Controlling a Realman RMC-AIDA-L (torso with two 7-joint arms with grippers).
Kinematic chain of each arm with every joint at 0, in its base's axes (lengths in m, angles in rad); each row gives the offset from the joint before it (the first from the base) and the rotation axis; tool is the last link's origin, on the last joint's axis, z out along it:
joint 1: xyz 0 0 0.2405 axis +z
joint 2: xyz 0 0 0 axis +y
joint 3: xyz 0 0 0.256 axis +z
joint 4: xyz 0 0 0 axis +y
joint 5: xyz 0 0 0.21 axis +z
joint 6: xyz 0 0 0 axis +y
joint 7: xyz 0 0 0.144 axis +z
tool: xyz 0 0 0
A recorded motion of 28 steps. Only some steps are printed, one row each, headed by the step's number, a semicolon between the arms.
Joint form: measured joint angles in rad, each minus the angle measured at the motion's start. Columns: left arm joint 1, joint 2, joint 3, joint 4, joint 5, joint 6, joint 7; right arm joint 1, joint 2, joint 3, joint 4, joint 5, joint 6, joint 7.
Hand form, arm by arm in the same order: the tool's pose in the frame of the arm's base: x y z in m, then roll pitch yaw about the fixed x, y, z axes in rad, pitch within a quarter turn. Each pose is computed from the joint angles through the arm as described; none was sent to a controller.
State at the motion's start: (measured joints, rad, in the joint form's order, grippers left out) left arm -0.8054 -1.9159 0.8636 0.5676 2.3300 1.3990 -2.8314; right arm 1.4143 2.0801 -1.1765 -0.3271 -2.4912 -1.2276 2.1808
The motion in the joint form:
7: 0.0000 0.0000 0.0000 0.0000 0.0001 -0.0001 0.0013; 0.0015 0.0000 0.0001 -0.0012 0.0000 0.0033 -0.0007
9: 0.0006 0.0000 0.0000 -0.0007 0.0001 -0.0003 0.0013; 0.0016 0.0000 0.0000 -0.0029 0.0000 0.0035 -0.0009
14: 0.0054 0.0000 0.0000 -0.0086 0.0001 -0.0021 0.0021; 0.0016 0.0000 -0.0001 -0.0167 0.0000 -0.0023 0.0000
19: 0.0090 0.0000 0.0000 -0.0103 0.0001 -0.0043 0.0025; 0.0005 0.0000 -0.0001 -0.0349 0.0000 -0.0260 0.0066
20: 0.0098 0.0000 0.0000 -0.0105 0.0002 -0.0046 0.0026; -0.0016 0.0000 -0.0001 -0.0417 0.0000 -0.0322 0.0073
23: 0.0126 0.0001 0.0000 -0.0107 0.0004 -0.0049 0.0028; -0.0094 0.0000 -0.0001 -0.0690 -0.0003 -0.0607 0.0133
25: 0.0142 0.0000 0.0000 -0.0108 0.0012 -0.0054 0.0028; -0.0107 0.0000 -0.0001 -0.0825 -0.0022 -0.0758 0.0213
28: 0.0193 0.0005 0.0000 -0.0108 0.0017 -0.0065 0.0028; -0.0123 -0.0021 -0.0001 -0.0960 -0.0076 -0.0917 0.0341
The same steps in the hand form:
7: -0.2462 0.4008 0.0224 -3.0876 -0.2090 1.5985; 0.0518 0.4245 -0.0931 -2.9604 -0.3175 -0.3336
9: -0.2466 0.4006 0.0222 -3.0877 -0.2087 1.5996; 0.0513 0.4247 -0.0929 -2.9597 -0.3167 -0.3320
14: -0.2496 0.3985 0.0210 -3.0890 -0.2052 1.6095; 0.0482 0.4254 -0.0917 -2.9596 -0.3128 -0.3237
19: -0.2513 0.3977 0.0208 -3.0886 -0.2062 1.6139; 0.0453 0.4240 -0.0900 -2.9703 -0.3159 -0.3213
20: -0.2517 0.3975 0.0207 -3.0884 -0.2063 1.6147; 0.0448 0.4237 -0.0894 -2.9728 -0.3158 -0.3200
23: -0.2529 0.3968 0.0208 -3.0881 -0.2065 1.6174; 0.0428 0.4222 -0.0867 -2.9841 -0.3177 -0.3175
25: -0.2537 0.3964 0.0207 -3.0873 -0.2066 1.6190; 0.0411 0.4214 -0.0853 -2.9878 -0.3199 -0.3188
28: -0.2559 0.3953 0.0210 -3.0861 -0.2078 1.6239; 0.0400 0.4214 -0.0828 -2.9864 -0.3246 -0.3257

